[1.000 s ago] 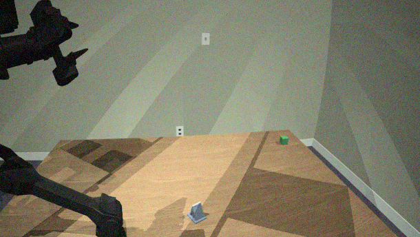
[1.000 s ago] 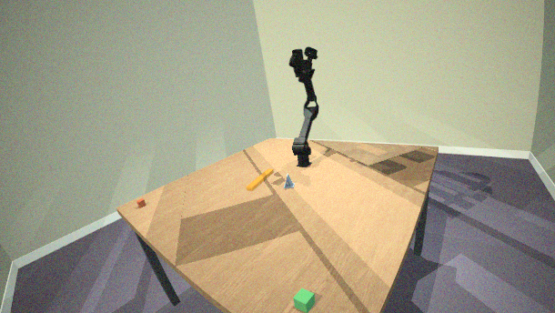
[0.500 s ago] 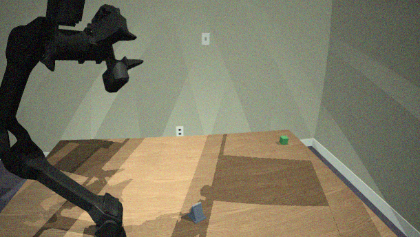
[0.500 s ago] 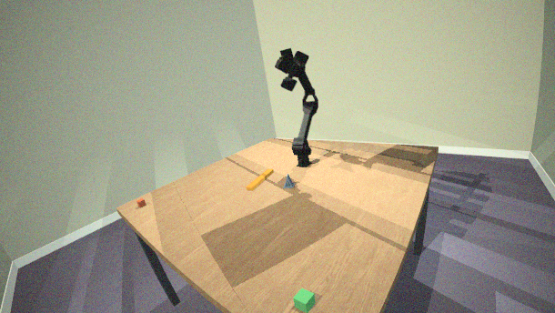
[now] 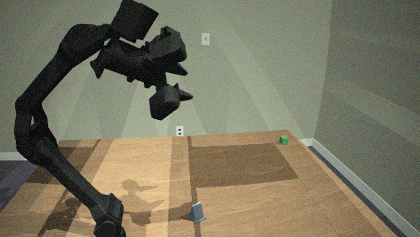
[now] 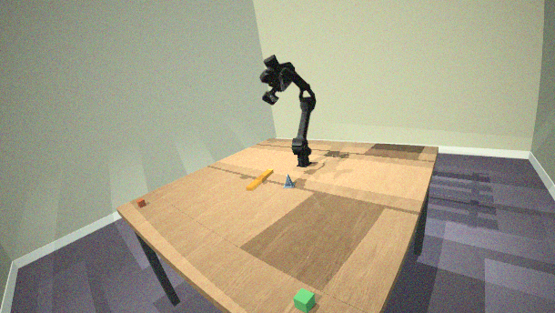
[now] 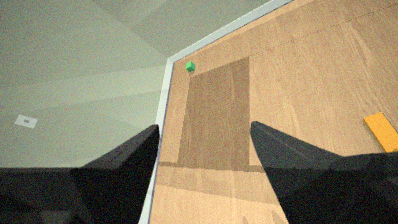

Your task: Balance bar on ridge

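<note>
My gripper tip is 39 cm above the orange bar, 19 cm to the left of it and 1 cm short of it. Also, from my gripper tip: green cube: 51 cm ahead, 41 cm to the left, 39 cm below; small red cube: 59 cm to the right, 51 cm ahead, 39 cm below.
</note>
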